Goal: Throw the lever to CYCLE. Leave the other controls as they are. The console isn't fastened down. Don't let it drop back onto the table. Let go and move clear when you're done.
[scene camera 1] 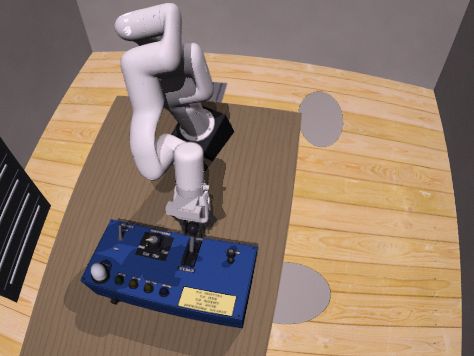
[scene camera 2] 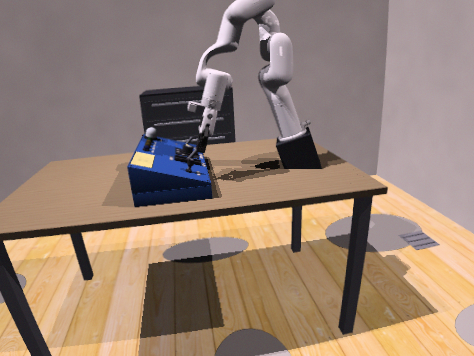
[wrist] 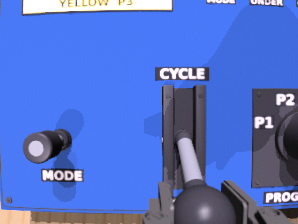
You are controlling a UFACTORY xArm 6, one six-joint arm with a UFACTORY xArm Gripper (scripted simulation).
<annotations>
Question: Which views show the blue console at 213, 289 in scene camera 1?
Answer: Scene camera 1, scene camera 2 and the wrist view: all of them.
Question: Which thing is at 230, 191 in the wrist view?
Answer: The gripper.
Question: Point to a blue console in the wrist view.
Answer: At 104, 83
</annotations>
